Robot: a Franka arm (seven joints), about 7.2 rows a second.
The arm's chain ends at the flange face. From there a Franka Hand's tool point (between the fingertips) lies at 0.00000 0.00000 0.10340 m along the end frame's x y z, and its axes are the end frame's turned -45 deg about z.
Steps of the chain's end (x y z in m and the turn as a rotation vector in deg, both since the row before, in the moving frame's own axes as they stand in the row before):
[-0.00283, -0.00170, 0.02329, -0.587, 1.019, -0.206]
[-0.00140, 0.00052, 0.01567, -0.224, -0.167, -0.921]
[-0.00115, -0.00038, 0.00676, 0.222, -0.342, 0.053]
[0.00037, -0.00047, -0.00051, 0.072, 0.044, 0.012]
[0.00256, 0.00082, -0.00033, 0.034, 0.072, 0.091]
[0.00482, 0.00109, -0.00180, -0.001, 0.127, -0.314]
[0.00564, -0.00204, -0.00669, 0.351, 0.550, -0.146]
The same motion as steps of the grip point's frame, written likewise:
[-0.00024, -0.00115, 0.02327, -1.136, 0.305, -0.206]
[-0.00186, -0.00055, 0.01567, -0.040, -0.276, -0.921]
[-0.00070, -0.00180, 0.00676, 0.399, -0.085, 0.053]
[0.00074, -0.00011, -0.00051, 0.020, 0.082, 0.012]
[0.00137, 0.00244, -0.00033, -0.027, 0.075, 0.091]
[0.00280, 0.00434, -0.00180, -0.091, 0.089, -0.314]
[0.00658, 0.00280, -0.00670, -0.141, 0.637, -0.146]

